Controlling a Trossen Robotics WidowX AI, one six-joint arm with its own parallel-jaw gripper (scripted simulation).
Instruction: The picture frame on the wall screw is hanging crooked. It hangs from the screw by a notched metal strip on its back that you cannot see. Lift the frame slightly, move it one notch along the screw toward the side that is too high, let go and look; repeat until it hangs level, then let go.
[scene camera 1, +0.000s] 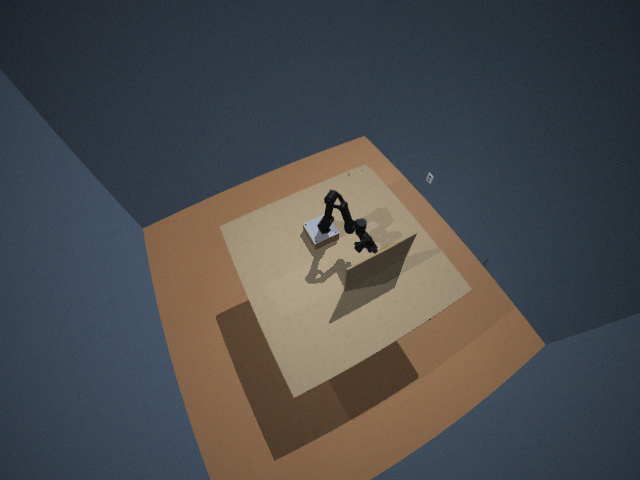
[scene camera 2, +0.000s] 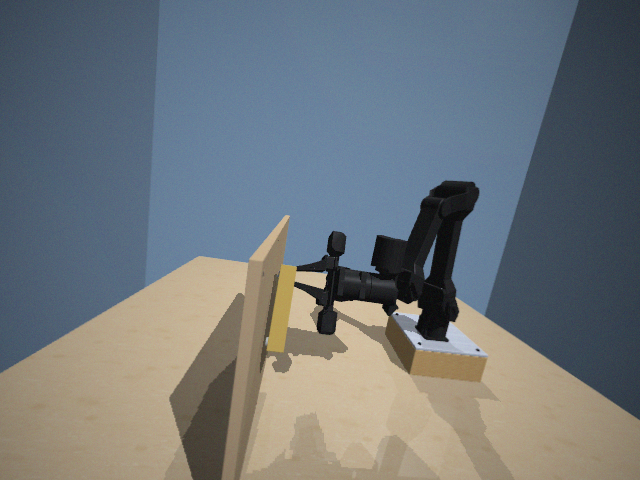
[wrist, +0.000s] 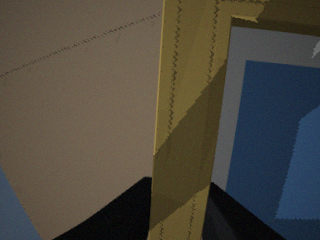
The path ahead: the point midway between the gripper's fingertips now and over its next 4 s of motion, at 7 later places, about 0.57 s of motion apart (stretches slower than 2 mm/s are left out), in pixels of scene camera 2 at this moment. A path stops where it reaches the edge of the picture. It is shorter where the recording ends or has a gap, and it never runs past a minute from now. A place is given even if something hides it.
The gripper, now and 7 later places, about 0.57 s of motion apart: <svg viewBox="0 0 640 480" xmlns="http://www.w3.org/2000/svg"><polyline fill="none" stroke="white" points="286,275 326,282 372,271 382,269 380,269 349,283 337,283 310,280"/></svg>
